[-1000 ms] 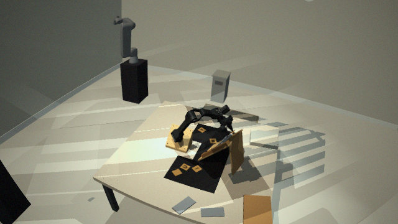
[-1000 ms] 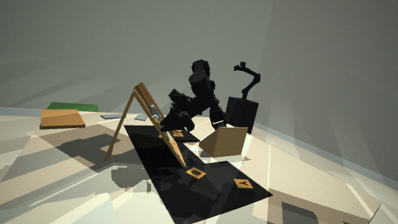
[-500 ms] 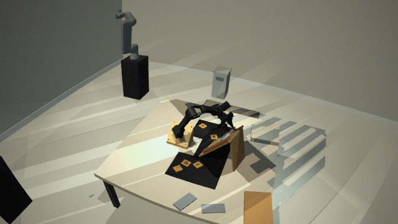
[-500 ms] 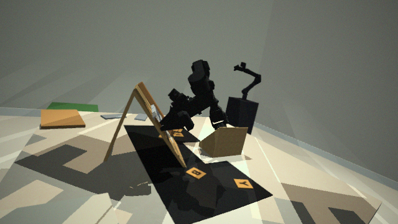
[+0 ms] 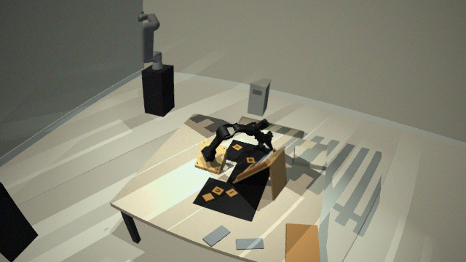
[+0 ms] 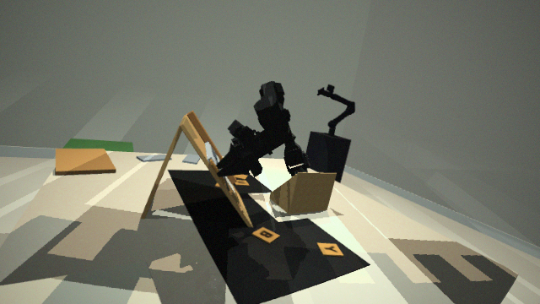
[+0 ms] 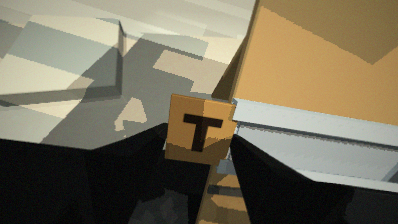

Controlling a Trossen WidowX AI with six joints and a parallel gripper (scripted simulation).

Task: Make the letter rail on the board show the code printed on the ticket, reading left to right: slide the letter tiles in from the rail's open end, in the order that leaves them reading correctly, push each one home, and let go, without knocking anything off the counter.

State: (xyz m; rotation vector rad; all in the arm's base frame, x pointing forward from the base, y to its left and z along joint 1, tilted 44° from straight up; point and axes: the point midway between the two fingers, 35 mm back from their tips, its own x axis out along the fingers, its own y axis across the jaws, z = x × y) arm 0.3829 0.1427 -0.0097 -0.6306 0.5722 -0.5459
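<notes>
Right now the white ticket is 14 cm to the right of my gripper tip, 11 cm behind it and 9 cm below it. Also, from my gripper tip: letter tile marked t: right at my gripper tip; black mat: 20 cm behind, 17 cm below, 11 cm to the right; pale grey box: 31 cm ahead, 25 cm to the left, 15 cm below.
</notes>
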